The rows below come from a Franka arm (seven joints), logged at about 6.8 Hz.
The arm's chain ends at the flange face. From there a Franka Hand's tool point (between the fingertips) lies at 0.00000 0.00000 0.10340 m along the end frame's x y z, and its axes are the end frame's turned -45 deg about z.
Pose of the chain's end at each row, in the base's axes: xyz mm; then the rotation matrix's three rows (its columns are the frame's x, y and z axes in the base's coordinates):
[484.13 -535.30 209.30], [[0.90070 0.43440 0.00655], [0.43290 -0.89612 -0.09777], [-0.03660 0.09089 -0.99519]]
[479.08 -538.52 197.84], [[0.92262 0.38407 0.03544], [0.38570 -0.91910 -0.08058], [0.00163 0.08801 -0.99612]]
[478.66 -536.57 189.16], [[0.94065 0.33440 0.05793], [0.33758 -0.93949 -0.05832], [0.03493 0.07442 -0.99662]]
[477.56 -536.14 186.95], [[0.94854 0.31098 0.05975], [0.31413 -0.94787 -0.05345], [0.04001 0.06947 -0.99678]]
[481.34 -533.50 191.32], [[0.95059 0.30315 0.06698], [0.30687 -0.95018 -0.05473], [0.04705 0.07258 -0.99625]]
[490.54 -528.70 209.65], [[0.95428 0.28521 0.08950], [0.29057 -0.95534 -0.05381], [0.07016 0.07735 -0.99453]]
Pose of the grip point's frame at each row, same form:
[484.81 -545.41 106.40], [[0.32972 0.94406 0.00655], [0.93976 -0.32755 -0.09777], [-0.09015 0.03839 -0.99519]]
[482.74 -546.85 94.84], [[0.38081 0.92397 0.03544], [0.92263 -0.37717 -0.08058], [-0.06108 0.06339 -0.99612]]
[484.65 -542.60 86.11], [[0.42868 0.90160 0.05793], [0.90302 -0.42561 -0.05832], [-0.02792 0.07732 -0.99662]]
[483.74 -541.67 83.88], [[0.45082 0.89062 0.05975], [0.89237 -0.44812 -0.05345], [-0.02083 0.07741 -0.99678]]
[488.27 -539.16 88.31], [[0.45781 0.88653 0.06698], [0.88887 -0.45489 -0.05473], [-0.01805 0.08459 -0.99625]]
[499.79 -534.26 106.82], [[0.47310 0.87645 0.08950], [0.88099 -0.47006 -0.05381], [-0.00508 0.10431 -0.99453]]

